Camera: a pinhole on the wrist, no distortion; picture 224 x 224 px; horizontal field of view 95.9 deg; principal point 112.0 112.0 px. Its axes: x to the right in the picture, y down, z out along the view. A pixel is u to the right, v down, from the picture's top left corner.
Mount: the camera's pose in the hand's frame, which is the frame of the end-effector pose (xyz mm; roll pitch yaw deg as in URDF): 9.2 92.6 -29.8 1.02 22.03 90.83
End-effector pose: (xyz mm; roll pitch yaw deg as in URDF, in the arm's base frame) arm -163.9 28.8 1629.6 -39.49 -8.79 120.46
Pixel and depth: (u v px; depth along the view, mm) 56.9 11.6 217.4
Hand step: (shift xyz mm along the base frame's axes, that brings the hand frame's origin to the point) -265.9 85.1 155.8
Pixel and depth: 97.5 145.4 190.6
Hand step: -150.4 -153.1 25.9
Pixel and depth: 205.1 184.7 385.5
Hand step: -366.0 -486.3 -244.1
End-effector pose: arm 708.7 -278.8 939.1 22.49 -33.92 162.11
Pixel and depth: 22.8 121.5 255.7
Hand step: 186.3 77.7 212.6
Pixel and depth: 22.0 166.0 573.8
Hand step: 662.5 230.5 324.2
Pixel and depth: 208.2 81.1 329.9
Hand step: -32.7 -420.1 342.7
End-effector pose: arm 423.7 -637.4 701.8 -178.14 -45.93 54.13
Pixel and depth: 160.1 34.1 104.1
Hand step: 202.0 -22.1 28.2
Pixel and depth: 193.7 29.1 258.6
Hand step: 458.0 -16.4 61.7
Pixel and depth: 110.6 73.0 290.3
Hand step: 308.8 101.4 -80.8
